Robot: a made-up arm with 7 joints. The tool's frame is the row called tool.
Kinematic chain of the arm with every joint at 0, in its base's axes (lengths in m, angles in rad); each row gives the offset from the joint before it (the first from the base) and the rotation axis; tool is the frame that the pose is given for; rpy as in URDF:
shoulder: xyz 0 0 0.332 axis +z
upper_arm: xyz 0 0 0 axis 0 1 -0.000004
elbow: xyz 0 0 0.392 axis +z
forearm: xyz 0.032 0 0 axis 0 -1 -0.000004
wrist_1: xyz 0.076 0 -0.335 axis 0 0.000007 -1
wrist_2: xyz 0 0 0 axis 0 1 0.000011
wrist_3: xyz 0.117 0 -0.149 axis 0 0.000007 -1
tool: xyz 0 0 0 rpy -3.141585 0 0
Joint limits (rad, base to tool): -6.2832..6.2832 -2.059..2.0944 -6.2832..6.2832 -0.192..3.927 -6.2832..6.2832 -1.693..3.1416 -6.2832..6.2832
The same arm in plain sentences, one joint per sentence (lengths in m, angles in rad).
The arm has seven revolute joints in a row. What follows holds with every joint at zero, and every direction is one of the base frame's. The first joint sits 0.332 m along +z from the base frame's origin and turns about +z, from -6.2832 to 6.2832 rad. The second joint sits at the same point as the first joint and turns about +y, from -2.059 to 2.0944 rad. The third joint sits 0.392 m along +z from the second joint and turns about +z, from -6.2832 to 6.2832 rad. The fourth joint sits 0.032 m along +x from the third joint and turns about -y, from -0.192 to 3.927 rad. The fifth joint sits 0.076 m along +x and 0.335 m along -z from the fourth joint and turns about -z, from -6.2832 to 6.2832 rad. The sixth joint sits at the same point as the fifth joint and turns about +y, from -1.693 to 3.1416 rad. The seventh joint sits 0.117 m along +x and 0.149 m along -z from the sixth joint and turns about -z, from -6.2832 to 6.2832 rad. The tool frame, which is the frame that the pose is given for, sits at the same point as the seventh joint; its axes are the base frame's turned by roll -3.1416, pitch 0 and yaw 0 rad (as in URDF: about the fixed x, then y, then z).
